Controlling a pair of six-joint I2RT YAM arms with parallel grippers.
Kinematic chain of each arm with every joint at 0, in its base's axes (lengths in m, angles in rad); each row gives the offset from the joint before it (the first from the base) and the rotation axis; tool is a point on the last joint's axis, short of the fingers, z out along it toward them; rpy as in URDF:
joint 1: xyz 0 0 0.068 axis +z
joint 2: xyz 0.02 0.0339 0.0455 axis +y
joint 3: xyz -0.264 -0.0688 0 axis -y
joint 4: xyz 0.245 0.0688 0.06 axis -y
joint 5: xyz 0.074 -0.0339 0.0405 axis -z
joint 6: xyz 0.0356 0 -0.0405 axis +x
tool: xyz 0 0 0 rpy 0 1.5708 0
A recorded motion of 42 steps. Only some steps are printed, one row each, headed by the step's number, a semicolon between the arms.
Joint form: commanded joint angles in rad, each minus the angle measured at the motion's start. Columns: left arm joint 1, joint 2, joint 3, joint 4, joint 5, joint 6; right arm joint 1, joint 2, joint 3, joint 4, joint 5, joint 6.
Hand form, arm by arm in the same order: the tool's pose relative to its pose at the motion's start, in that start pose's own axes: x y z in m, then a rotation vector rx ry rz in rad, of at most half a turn. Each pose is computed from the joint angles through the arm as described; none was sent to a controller.
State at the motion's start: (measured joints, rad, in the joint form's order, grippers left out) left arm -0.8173 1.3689 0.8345 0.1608 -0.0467 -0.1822; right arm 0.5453 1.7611 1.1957 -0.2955 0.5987 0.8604
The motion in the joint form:
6: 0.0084 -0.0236 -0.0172 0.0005 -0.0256 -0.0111; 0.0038 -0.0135 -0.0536 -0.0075 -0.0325 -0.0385
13: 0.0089 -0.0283 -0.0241 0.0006 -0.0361 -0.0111; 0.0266 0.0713 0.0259 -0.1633 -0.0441 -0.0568
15: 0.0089 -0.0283 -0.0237 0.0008 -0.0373 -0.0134; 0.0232 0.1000 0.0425 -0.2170 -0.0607 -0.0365
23: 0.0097 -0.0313 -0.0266 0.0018 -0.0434 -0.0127; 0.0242 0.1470 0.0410 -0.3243 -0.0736 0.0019
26: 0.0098 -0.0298 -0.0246 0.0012 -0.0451 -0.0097; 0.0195 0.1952 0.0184 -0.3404 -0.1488 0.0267
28: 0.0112 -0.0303 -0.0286 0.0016 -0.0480 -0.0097; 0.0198 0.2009 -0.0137 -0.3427 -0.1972 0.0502
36: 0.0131 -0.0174 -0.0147 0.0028 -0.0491 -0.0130; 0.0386 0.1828 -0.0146 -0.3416 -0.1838 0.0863
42: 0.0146 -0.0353 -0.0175 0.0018 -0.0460 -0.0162; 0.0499 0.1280 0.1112 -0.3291 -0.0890 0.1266
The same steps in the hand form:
6: 0.0004 0.0039 -0.0052 -0.0316 -0.0128 -0.0145; 0.0131 -0.0098 0.0010 0.0052 0.0514 -0.0671
13: 0.0018 0.0047 -0.0062 -0.0428 -0.0128 -0.0146; 0.0286 -0.0020 0.0099 0.0808 0.1536 -0.1888
15: 0.0016 0.0047 -0.0062 -0.0438 -0.0136 -0.0170; 0.0343 -0.0041 0.0155 0.1163 0.2016 -0.2006
23: 0.0018 0.0052 -0.0069 -0.0503 -0.0160 -0.0166; 0.0521 -0.0150 0.0239 0.2129 0.2936 -0.2456
26: 0.0015 0.0052 -0.0066 -0.0521 -0.0161 -0.0137; 0.0713 -0.0238 0.0359 0.2378 0.3999 -0.2483
28: 0.0026 0.0060 -0.0066 -0.0569 -0.0138 -0.0140; 0.0816 -0.0312 0.0375 0.2454 0.4592 -0.2346
36: 0.0002 0.0061 -0.0038 -0.0593 -0.0166 -0.0181; 0.0810 -0.0268 0.0301 0.2356 0.4346 -0.2084
42: -0.0025 0.0061 -0.0080 -0.0549 -0.0301 -0.0227; 0.0373 0.0060 0.0090 0.1478 0.2540 -0.0931

